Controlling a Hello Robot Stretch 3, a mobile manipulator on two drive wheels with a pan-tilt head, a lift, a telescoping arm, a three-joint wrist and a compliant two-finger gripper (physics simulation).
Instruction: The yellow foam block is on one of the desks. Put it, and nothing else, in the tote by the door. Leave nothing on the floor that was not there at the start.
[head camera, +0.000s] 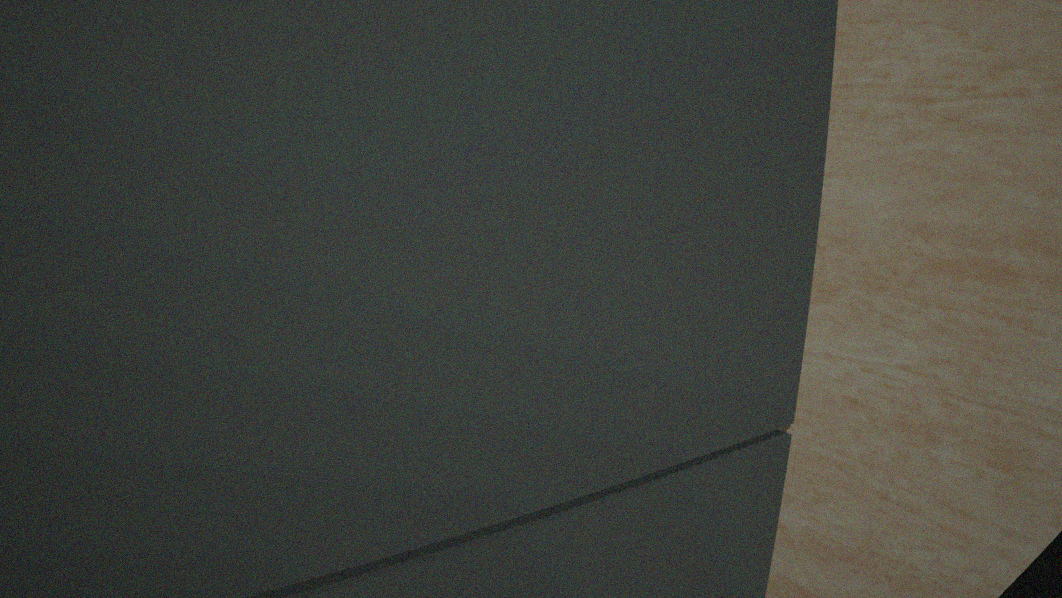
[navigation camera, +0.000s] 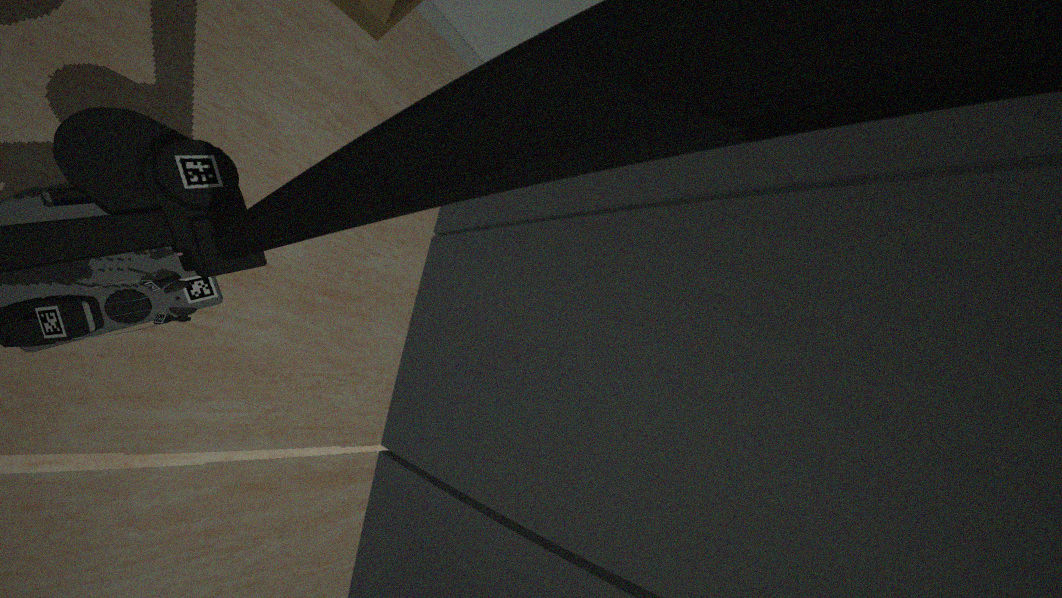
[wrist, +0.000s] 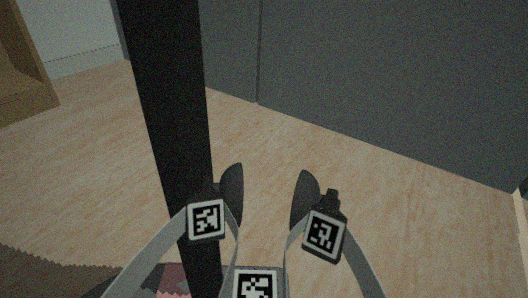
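Seen in the pictures: gripper, between the fingertips: (navigation camera: 192, 296) (wrist: 269, 187); robot's base, origin of its link: (navigation camera: 129, 302).
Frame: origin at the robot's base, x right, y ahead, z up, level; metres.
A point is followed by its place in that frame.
Note:
My gripper (wrist: 269, 187) @(x -0.094, y 0.003, z 0.397 m) is open in the wrist view, with its two dark fingertips apart and wood-toned floor showing between them. It stands near a black upright post, which passes behind the left finger. The yellow foam block does not show in the head, navigation or wrist view. The tote and the door do not show either. No desk top can be made out for certain.
A large dark grey panel (head camera: 445, 260) @(x -0.776, y 0.314, z 0.825 m) (navigation camera: 706, 356) @(x -0.769, y 0.326, z 1.143 m) (wrist: 390, 65) @(x -0.733, y 0.382, z 0.282 m) with thin seams rises from the wood-toned floor (head camera: 936, 260) @(x -0.575, y 0.179, z 0.001 m) (navigation camera: 297, 371) @(x -0.308, y 0.339, z 0.000 m) (wrist: 390, 185) @(x -0.513, y 0.393, z 0.000 m). A brown wooden furniture piece (navigation camera: 377, 18) @(x -0.858, y -0.840, z 0.097 m) (wrist: 30, 97) @(x -0.832, y -0.856, z 0.070 m) stands near a pale wall (wrist: 70, 30) @(x -1.295, y -0.934, z 0.198 m). The black post (navigation camera: 594, 104) (wrist: 170, 90) crosses the view.

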